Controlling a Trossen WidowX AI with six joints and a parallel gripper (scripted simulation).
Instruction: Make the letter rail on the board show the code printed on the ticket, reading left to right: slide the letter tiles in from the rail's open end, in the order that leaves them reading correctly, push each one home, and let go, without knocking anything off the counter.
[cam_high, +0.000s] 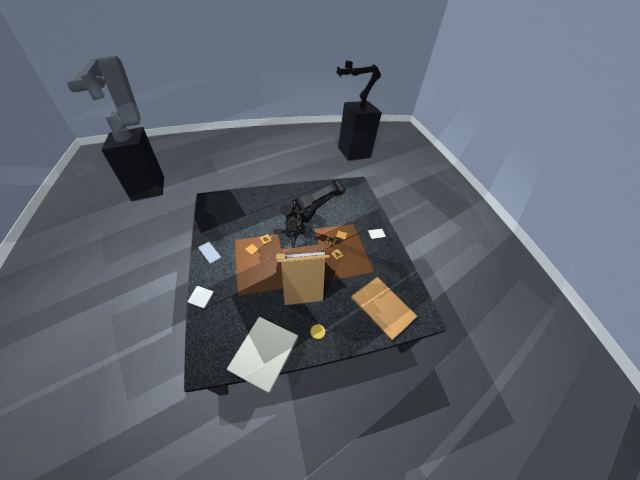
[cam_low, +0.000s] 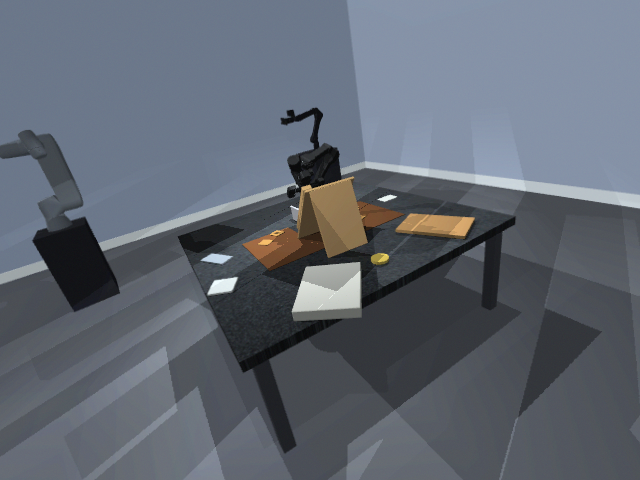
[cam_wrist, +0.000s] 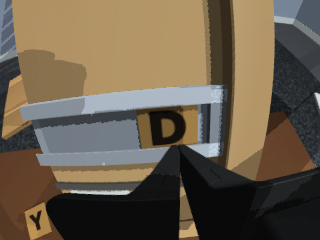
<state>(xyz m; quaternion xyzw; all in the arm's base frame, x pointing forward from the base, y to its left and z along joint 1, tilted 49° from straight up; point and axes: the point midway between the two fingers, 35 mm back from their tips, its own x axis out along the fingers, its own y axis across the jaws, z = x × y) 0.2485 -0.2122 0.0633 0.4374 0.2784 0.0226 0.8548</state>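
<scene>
Now: the white ticket 10 mm behind my gripper tip, 100 mm to the left of it and 110 mm below it. From my gripper tip the other things lie so: white box (410 mm ahead, 270 mm to the right, 170 mm below); brown mat (100 mm behind, 80 mm to the left, 190 mm below); flat tan slab (380 mm ahead, 380 mm to the left, 180 mm below).
</scene>
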